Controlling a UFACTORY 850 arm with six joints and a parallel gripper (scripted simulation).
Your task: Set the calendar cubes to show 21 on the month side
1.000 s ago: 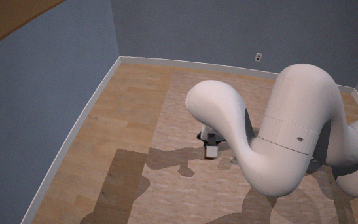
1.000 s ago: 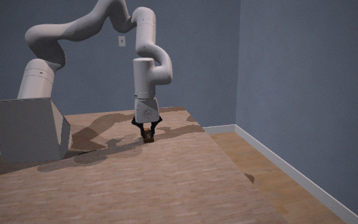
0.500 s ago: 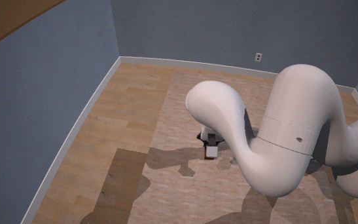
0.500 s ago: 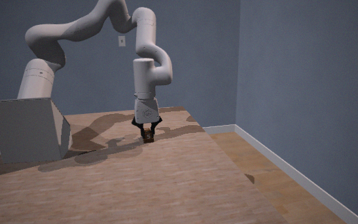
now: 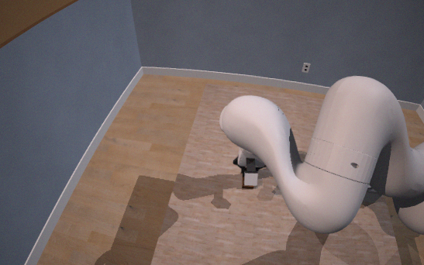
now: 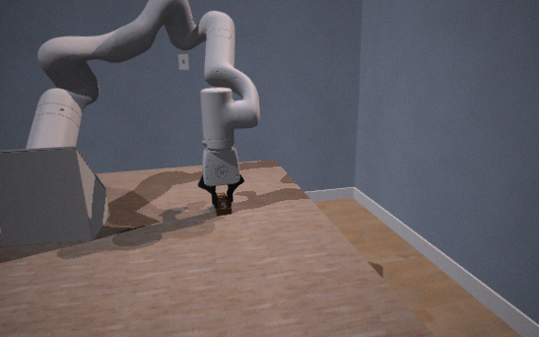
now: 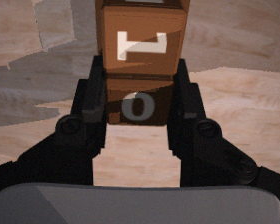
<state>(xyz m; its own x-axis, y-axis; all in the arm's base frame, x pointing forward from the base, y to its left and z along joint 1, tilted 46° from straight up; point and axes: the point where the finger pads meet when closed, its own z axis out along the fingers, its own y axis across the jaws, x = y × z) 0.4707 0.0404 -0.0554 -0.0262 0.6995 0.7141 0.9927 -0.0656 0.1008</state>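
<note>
Now: the brown wooden date cube 10 mm below my hand. The rest, counted from my hand: brown tray: 30 mm below, 20 mm to the left.
</note>
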